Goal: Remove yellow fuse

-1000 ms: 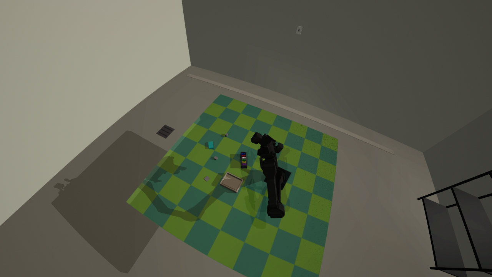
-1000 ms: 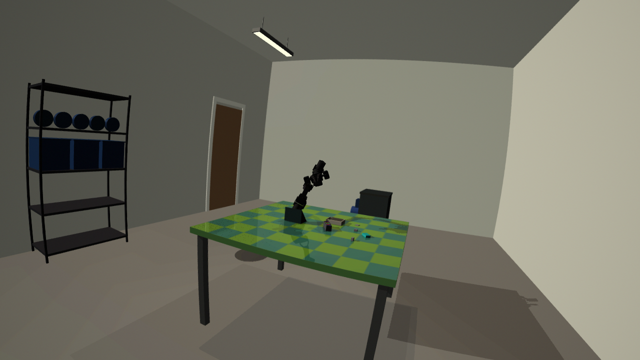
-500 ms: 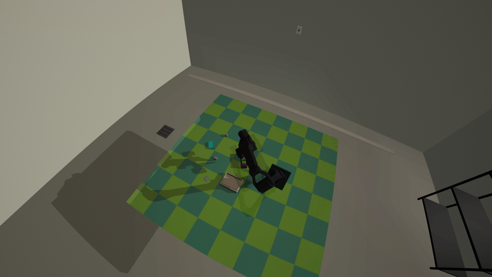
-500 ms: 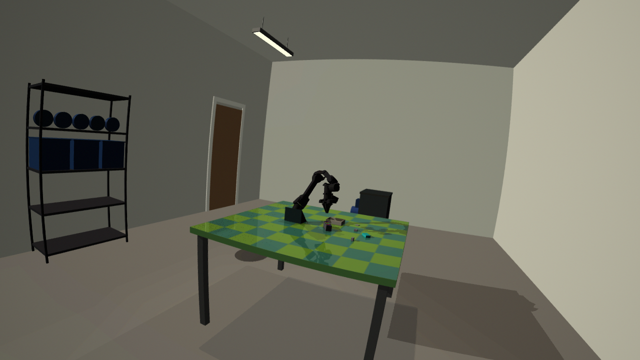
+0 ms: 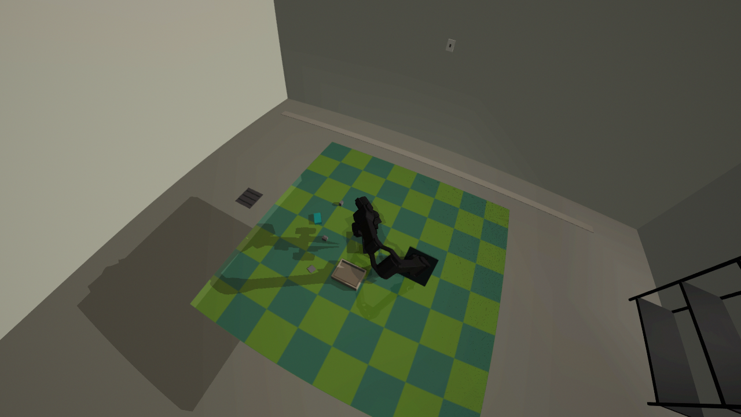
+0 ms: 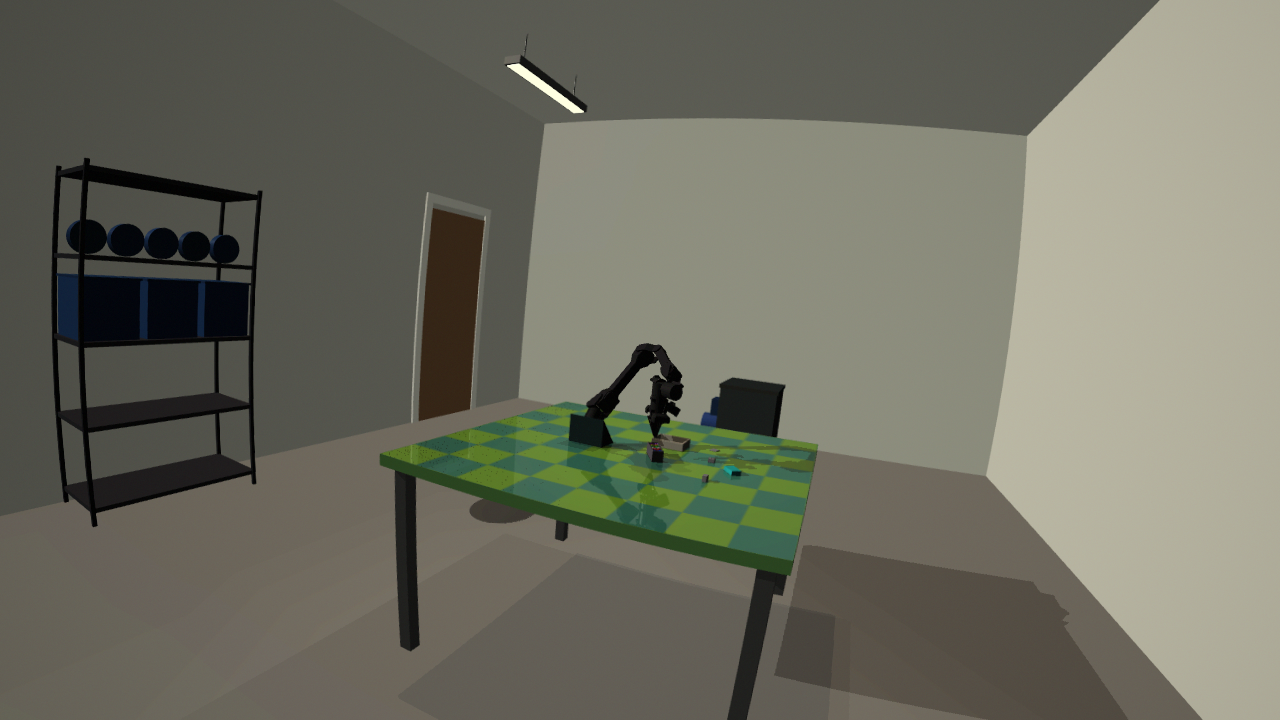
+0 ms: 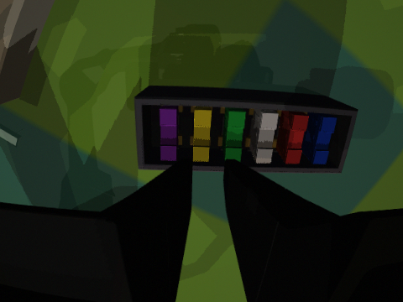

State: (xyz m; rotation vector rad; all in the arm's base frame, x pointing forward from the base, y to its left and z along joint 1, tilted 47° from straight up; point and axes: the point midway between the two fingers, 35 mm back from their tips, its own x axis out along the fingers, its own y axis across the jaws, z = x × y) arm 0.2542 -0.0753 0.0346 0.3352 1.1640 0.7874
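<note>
Now: gripper tip 50 mm above the yellow fuse. Also, from my gripper tip: purple fuse 50 mm below, 20 mm to the left, 10 mm behind; then white fuse 50 mm below, 30 mm to the right, 10 mm ahead; then green fuse 50 mm below, 10 mm to the right, 10 mm ahead.
</note>
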